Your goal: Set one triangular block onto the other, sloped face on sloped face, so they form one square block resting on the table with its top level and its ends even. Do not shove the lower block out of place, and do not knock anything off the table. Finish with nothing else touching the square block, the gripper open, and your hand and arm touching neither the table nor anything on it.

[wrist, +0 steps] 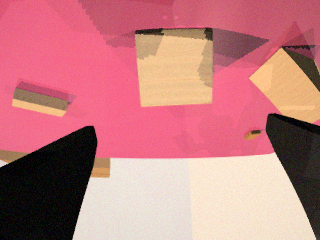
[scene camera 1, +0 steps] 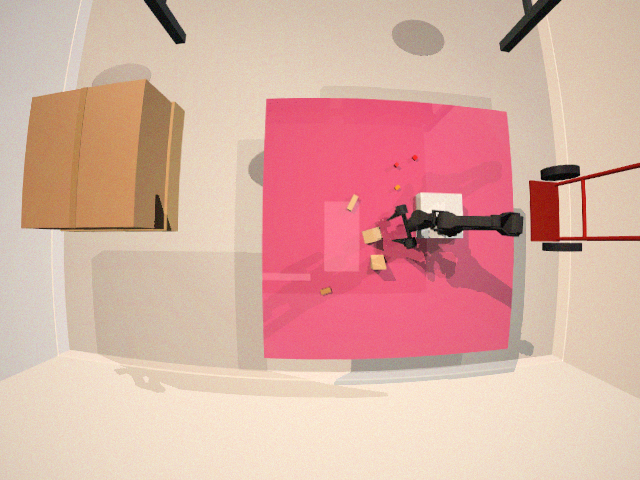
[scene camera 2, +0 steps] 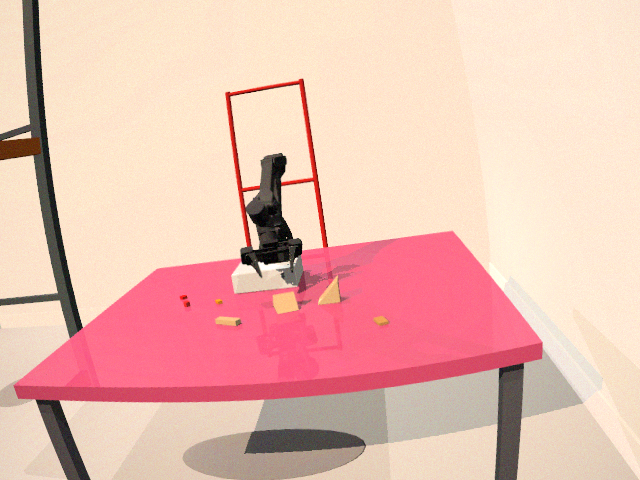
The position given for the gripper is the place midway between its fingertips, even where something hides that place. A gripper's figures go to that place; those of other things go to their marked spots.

Scene:
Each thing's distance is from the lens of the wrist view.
gripper (wrist: 184, 128): 0.10 m
triangular block (wrist: 175, 66): 0.17 m

